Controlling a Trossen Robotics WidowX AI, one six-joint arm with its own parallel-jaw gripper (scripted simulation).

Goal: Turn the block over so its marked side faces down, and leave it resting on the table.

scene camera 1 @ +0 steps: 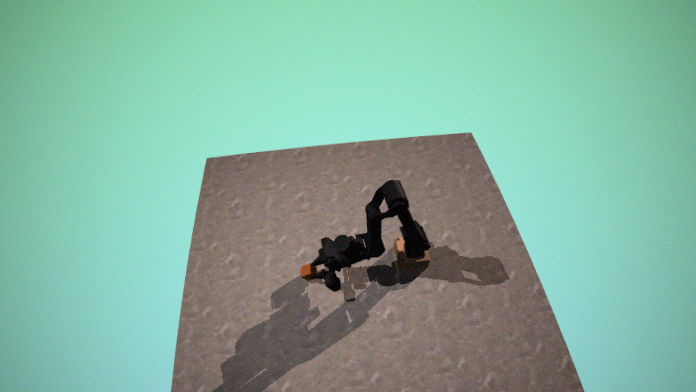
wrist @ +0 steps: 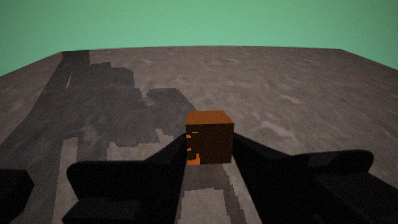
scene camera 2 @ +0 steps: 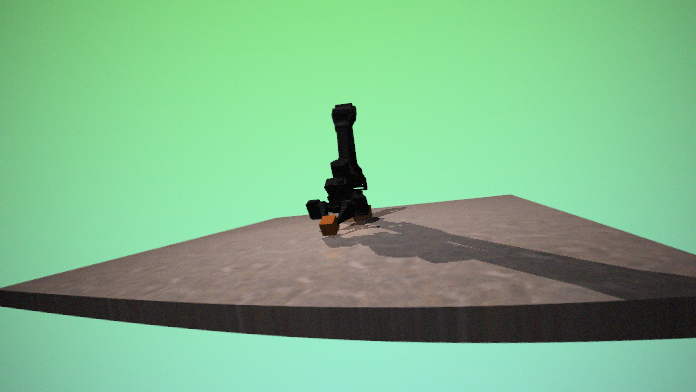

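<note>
Gripper visible in scene camera 1 and in the wrist view, carrying a block.
</note>
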